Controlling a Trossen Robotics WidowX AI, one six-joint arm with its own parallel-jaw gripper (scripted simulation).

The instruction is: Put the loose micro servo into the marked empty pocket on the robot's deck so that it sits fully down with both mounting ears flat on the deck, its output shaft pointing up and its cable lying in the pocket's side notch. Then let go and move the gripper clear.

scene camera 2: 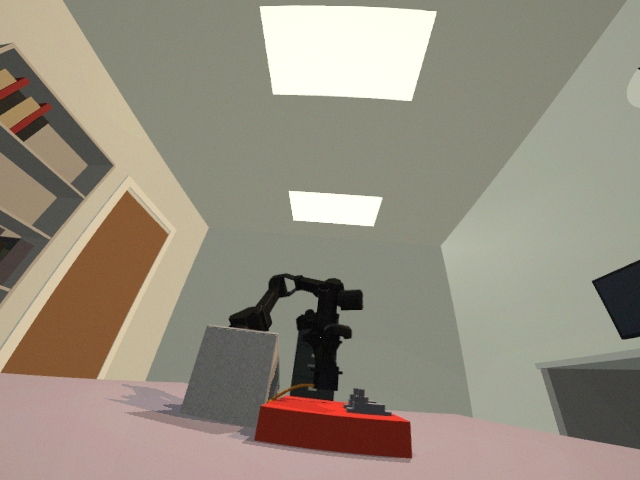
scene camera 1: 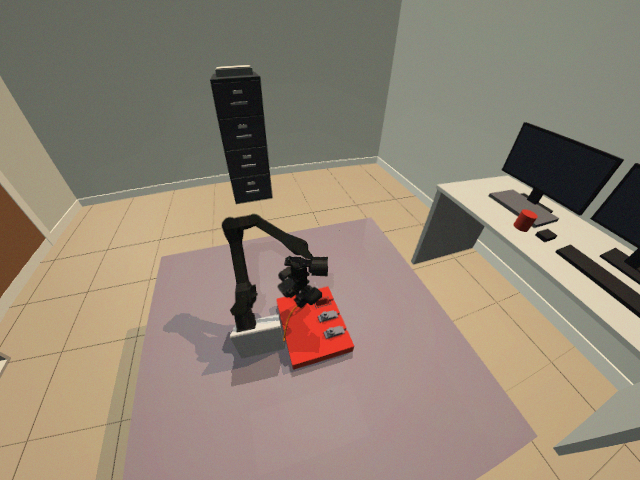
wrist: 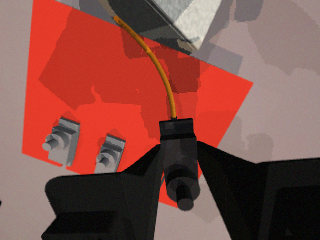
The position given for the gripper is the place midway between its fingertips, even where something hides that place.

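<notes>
There's a red deck (scene camera 2: 316,424), and you can find that deck in scene camera 1 (scene camera 1: 307,344) and in the wrist view (wrist: 84,69) as well. A dark micro servo (scene camera 2: 325,379) is there too, and the wrist view has the servo as well (wrist: 178,142). As for the gripper (scene camera 2: 321,368), it can also be seen in scene camera 1 (scene camera 1: 300,297), and the wrist view shows it too (wrist: 178,147).
</notes>
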